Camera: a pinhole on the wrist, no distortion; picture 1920 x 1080 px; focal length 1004.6 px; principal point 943.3 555.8 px. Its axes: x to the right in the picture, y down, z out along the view. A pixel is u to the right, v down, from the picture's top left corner.
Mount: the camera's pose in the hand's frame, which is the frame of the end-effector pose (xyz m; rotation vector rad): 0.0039 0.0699 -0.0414 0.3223 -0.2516 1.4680
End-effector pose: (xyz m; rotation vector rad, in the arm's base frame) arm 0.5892 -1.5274 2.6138 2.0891 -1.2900 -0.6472
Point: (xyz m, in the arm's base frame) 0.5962 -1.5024 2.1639
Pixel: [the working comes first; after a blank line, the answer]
In the camera's frame: -0.2439 -0.0271 0.4698

422 498
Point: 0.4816 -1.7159 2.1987
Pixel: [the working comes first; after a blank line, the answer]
In the camera's frame: -0.0362 -0.1512 0.5065

872 256
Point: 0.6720 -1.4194 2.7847
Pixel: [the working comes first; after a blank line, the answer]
In the camera's frame: -0.1012 0.0713 -0.1368

behind the camera
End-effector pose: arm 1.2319 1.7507 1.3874 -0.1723 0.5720 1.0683
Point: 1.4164 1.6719 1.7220
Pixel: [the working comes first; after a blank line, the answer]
In the camera's frame: -0.0931 0.1787 0.4087

715 995
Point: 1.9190 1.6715 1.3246
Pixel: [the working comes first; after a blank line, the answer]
In the camera's frame: -0.5686 -0.2485 0.4530

outside the picture
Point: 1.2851 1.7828 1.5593
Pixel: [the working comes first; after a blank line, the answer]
In the camera's frame: 0.0026 0.0569 0.2297

955 805
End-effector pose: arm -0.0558 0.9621 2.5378 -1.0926 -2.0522 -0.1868
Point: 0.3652 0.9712 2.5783
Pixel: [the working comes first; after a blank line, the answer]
In the camera's frame: 0.1376 0.1082 -0.2998

behind the camera
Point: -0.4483 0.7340 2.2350
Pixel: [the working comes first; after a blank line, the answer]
In the camera's frame: -0.2984 0.2251 0.4953

338 1012
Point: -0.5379 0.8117 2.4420
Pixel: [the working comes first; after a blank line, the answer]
In the camera's frame: -0.3581 -0.0050 0.4755

187 545
